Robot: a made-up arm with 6 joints. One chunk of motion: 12 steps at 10 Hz.
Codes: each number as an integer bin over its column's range. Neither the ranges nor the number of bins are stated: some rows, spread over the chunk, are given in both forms.
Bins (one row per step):
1: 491 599 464 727 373 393
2: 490 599 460 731 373 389
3: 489 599 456 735 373 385
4: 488 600 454 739 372 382
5: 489 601 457 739 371 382
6: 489 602 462 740 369 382
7: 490 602 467 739 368 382
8: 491 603 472 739 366 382
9: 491 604 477 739 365 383
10: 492 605 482 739 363 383
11: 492 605 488 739 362 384
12: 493 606 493 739 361 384
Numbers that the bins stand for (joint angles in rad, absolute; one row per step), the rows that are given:
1: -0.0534 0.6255 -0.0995 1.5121 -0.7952 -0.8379
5: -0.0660 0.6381 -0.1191 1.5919 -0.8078 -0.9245
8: -0.0534 0.6506 -0.0771 1.5919 -0.8392 -0.9245
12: -0.0409 0.6695 -0.0182 1.5919 -0.8707 -0.9087
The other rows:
2: -0.0597 0.6255 -0.1107 1.5387 -0.7952 -0.8694
3: -0.0660 0.6255 -0.1219 1.5653 -0.7952 -0.9009
4: -0.0723 0.6318 -0.1275 1.5919 -0.8015 -0.9245
6: -0.0660 0.6443 -0.1051 1.5985 -0.8204 -0.9245
7: -0.0597 0.6443 -0.0911 1.5919 -0.8266 -0.9245
9: -0.0534 0.6569 -0.0631 1.5919 -0.8455 -0.9166
10: -0.0471 0.6632 -0.0490 1.5919 -0.8581 -0.9166
11: -0.0471 0.6632 -0.0322 1.5919 -0.8644 -0.9087

